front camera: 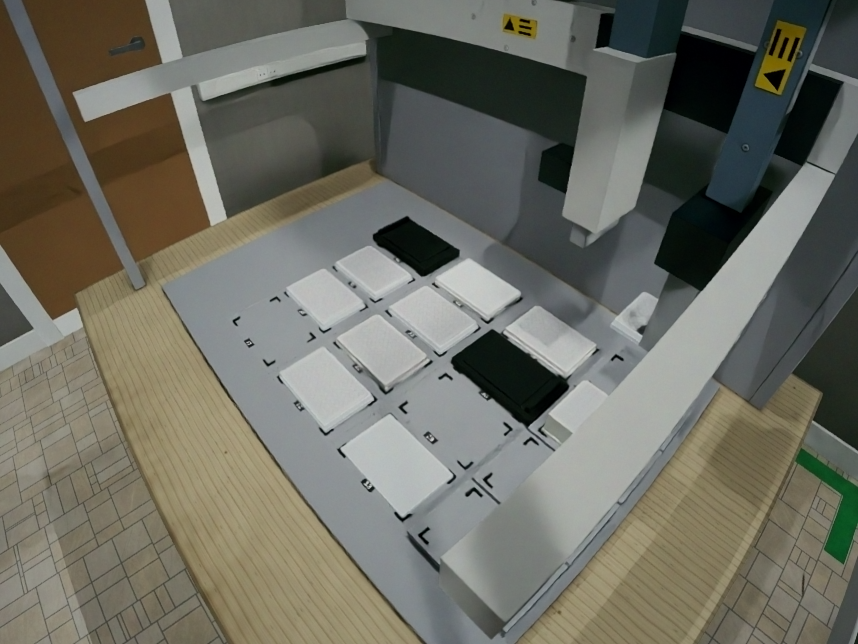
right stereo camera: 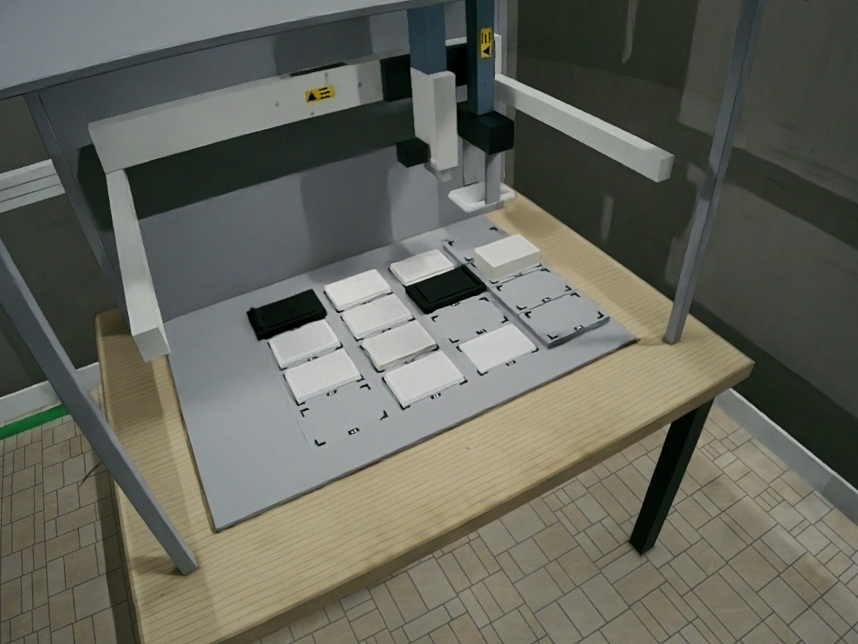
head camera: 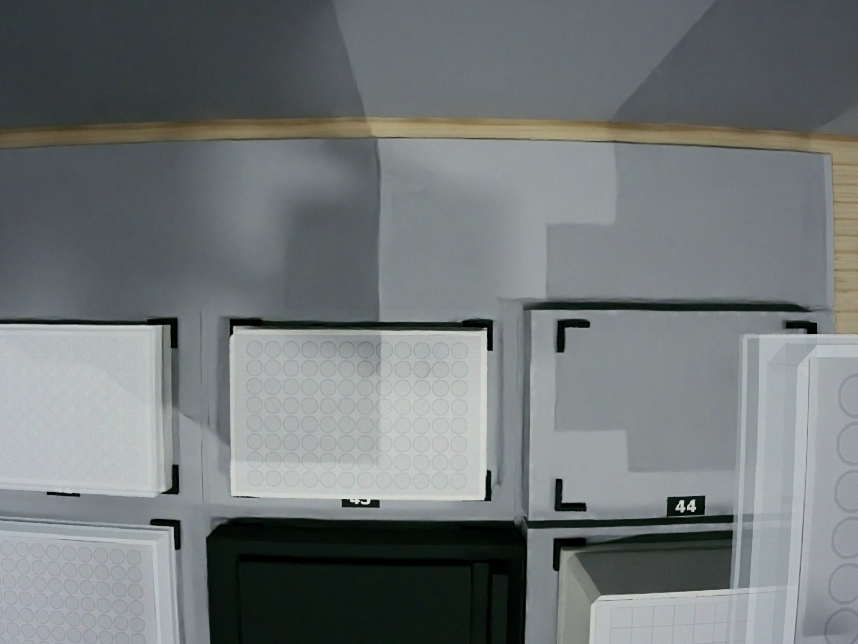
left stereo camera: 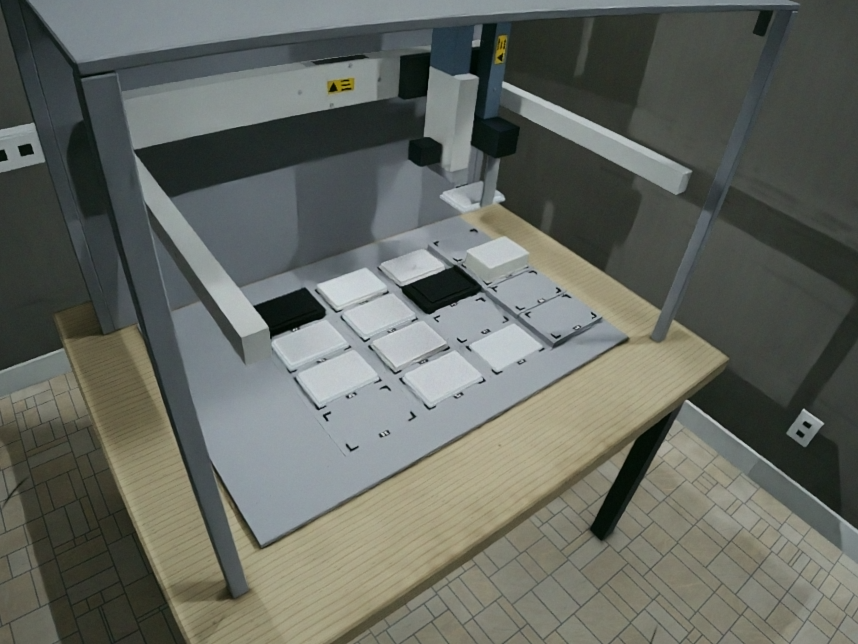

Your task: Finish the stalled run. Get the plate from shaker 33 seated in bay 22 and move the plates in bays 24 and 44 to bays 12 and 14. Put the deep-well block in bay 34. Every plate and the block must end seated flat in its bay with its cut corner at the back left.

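Places are measured from the robot's base along level axes (x ahead, y left, z up), in centimetres.
Pixels of known places: gripper, between the fingertips: [right stereo camera: 481, 194] [left stereo camera: 472, 196]; robot's base, origin of its link: [front camera: 234, 321] [right stereo camera: 319, 444] [left stereo camera: 351, 449].
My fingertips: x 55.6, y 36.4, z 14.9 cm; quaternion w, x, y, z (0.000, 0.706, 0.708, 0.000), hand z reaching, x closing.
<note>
Ahead of a thing's pixels: the offset from my fingertips to its middle. "spot": to the spot under its first point.
My gripper [front camera: 641, 321] [left stereo camera: 473, 196] [right stereo camera: 481, 197] is shut on a white plate, level and high above the deck near bay 44 {spot: dy +1.0, dx -2.3, dz -13.5 cm} [head camera: 644, 395] [left stereo camera: 464, 241], which is empty. The held plate also shows in the head view [head camera: 831, 485]. White plates sit in bay 12 {spot: dy -32.4, dx -31.8, dz -13.5 cm} [front camera: 325, 388] [left stereo camera: 441, 378] [right stereo camera: 424, 377] and bay 22 {spot: dy -21.6, dx -31.9, dz -13.5 cm} [front camera: 383, 350] [left stereo camera: 408, 345] [right stereo camera: 399, 344]. Bay 14 {spot: dy -33.3, dx -1.2, dz -13.5 cm} [left stereo camera: 561, 320] [right stereo camera: 564, 320] and bay 24 {spot: dy -21.5, dx +0.5, dz -13.5 cm} [left stereo camera: 528, 289] are empty. Black shaker 33 {dy -10.6, dx -16.0, dz -13.4 cm} [front camera: 509, 374] [head camera: 360, 603] bears no plate. The deep-well block {dy -10.7, dx +0.0, dz -11.4 cm} [front camera: 583, 408] [left stereo camera: 496, 256] [right stereo camera: 507, 253] stands in bay 34. Cut corners are too small to tell.
Other plates sit in bay 13 {spot: dy -32.2, dx -15.9, dz -14.2 cm} [front camera: 397, 464] [left stereo camera: 504, 347], bay 43 {spot: dy +0.1, dx -16.2, dz -13.5 cm} [head camera: 359, 412] [front camera: 550, 339] and bay 42 {spot: dy -0.3, dx -32.4, dz -13.5 cm} [front camera: 478, 287]. A black device {dy +0.1, dx -49.6, dz -13.4 cm} [front camera: 415, 246] stands at the back left. The white-cased stage [front camera: 613, 138] [left stereo camera: 450, 121] hangs left of my gripper.
</note>
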